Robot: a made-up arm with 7 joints. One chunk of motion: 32 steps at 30 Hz.
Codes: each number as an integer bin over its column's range. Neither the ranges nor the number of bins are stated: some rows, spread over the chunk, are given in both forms.
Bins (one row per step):
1: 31 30 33 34 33 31 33
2: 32 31 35 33 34 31 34
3: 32 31 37 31 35 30 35
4: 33 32 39 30 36 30 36
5: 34 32 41 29 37 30 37
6: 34 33 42 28 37 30 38
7: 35 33 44 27 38 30 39
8: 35 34 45 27 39 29 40
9: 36 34 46 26 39 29 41
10: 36 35 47 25 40 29 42
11: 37 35 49 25 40 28 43
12: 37 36 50 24 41 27 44
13: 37 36 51 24 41 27 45
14: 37 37 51 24 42 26 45
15: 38 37 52 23 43 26 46
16: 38 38 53 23 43 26 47
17: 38 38 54 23 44 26 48
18: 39 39 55 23 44 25 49
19: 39 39 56 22 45 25 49
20: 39 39 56 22 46 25 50
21: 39 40 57 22 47 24 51
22: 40 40 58 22 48 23 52
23: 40 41 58 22 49 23 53
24: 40 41 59 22 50 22 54
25: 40 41 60 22 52 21 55
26: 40 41 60 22 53 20 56
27: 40 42 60 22 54 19 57
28: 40 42 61 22 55 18 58
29: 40 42 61 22 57 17 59
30: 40 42 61 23 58 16 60
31: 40 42 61 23 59 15 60
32: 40 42 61 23 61 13 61
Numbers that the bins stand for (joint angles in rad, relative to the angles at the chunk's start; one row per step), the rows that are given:
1: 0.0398 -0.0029 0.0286 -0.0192 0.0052 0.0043 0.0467
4: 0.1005 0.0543 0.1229 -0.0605 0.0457 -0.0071 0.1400
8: 0.1611 0.1114 0.2171 -0.0914 0.0862 -0.0186 0.2644
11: 0.2217 0.1400 0.2800 -0.1121 0.0997 -0.0300 0.3578
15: 0.2521 0.1971 0.3271 -0.1327 0.1402 -0.0529 0.4511
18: 0.2824 0.2543 0.3743 -0.1327 0.1537 -0.0643 0.5444
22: 0.3127 0.2829 0.4214 -0.1430 0.2076 -0.0871 0.6378
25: 0.3127 0.3114 0.4529 -0.1430 0.2616 -0.1100 0.7311
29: 0.3127 0.3400 0.4686 -0.1430 0.3290 -0.1557 0.8556
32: 0.3127 0.3400 0.4686 -0.1327 0.3830 -0.2014 0.9178
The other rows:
2: 0.0702 0.0257 0.0600 -0.0295 0.0187 0.0043 0.0778
3: 0.0702 0.0257 0.0914 -0.0502 0.0322 -0.0071 0.1089
5: 0.1308 0.0543 0.1543 -0.0708 0.0592 -0.0071 0.1711
6: 0.1308 0.0829 0.1700 -0.0811 0.0592 -0.0071 0.2022
7: 0.1611 0.0829 0.2014 -0.0914 0.0727 -0.0071 0.2333
9: 0.1914 0.1114 0.2329 -0.1017 0.0862 -0.0186 0.2956
10: 0.1914 0.1400 0.2486 -0.1121 0.0997 -0.0186 0.3267
12: 0.2217 0.1686 0.2957 -0.1224 0.1132 -0.0414 0.3889
13: 0.2217 0.1686 0.3114 -0.1224 0.1132 -0.0414 0.4200
14: 0.2217 0.1971 0.3114 -0.1224 0.1267 -0.0529 0.4200
16: 0.2521 0.2257 0.3429 -0.1327 0.1402 -0.0529 0.4822
17: 0.2521 0.2257 0.3586 -0.1327 0.1537 -0.0529 0.5133
19: 0.2824 0.2543 0.3900 -0.1430 0.1671 -0.0643 0.5444
20: 0.2824 0.2543 0.3900 -0.1430 0.1806 -0.0643 0.5756
21: 0.2824 0.2829 0.4057 -0.1430 0.1941 -0.0757 0.6067
23: 0.3127 0.3114 0.4214 -0.1430 0.2211 -0.0871 0.6689
24: 0.3127 0.3114 0.4371 -0.1430 0.2346 -0.0986 0.7000
26: 0.3127 0.3114 0.4529 -0.1430 0.2751 -0.1214 0.7622
27: 0.3127 0.3400 0.4529 -0.1430 0.2886 -0.1329 0.7933
28: 0.3127 0.3400 0.4686 -0.1430 0.3021 -0.1443 0.8244
30: 0.3127 0.3400 0.4686 -0.1327 0.3425 -0.1671 0.8867
31: 0.3127 0.3400 0.4686 -0.1327 0.3560 -0.1786 0.8867

